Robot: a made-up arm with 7 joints.
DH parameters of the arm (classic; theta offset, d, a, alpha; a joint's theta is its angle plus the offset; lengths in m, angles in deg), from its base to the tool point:
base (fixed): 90 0.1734 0 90
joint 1: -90 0.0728 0.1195 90
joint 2: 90 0.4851 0.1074 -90
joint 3: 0 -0.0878 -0.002 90
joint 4: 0 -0.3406 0.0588 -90
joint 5: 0 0.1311 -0.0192 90
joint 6: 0 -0.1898 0.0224 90
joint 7: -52.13 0 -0.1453 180
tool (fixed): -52.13 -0.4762 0 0
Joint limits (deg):
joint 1: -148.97..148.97
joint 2: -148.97..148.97
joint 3: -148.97..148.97
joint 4: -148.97..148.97
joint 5: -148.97..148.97
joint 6: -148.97..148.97
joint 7: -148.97..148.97
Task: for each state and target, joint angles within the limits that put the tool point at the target. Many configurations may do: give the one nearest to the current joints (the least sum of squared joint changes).
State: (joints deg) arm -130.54 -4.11 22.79 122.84 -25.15 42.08 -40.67
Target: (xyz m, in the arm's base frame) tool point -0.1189 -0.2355 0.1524
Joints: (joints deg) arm -136.28 15.10 -17.76 148.97 19.84 84.73 -56.83
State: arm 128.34 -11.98 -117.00 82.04 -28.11 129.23 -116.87
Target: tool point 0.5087 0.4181 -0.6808
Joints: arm 141.80 -1.92 -143.42 49.28 -6.87 107.36 -128.06
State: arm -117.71 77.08 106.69 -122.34 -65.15 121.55 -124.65
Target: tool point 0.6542 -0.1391 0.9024
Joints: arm -130.47 62.08 114.40 -133.74 -55.12 122.86 -127.67
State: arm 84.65 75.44 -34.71 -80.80 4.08 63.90 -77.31
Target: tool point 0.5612 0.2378 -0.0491
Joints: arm 73.06 64.92 -23.46 -96.35 -16.70 45.21 -67.42
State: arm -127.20 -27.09 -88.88 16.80 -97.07 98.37 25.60
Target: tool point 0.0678 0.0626 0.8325
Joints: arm -108.25 -25.86 -81.87 15.67 -93.21 89.45 25.50
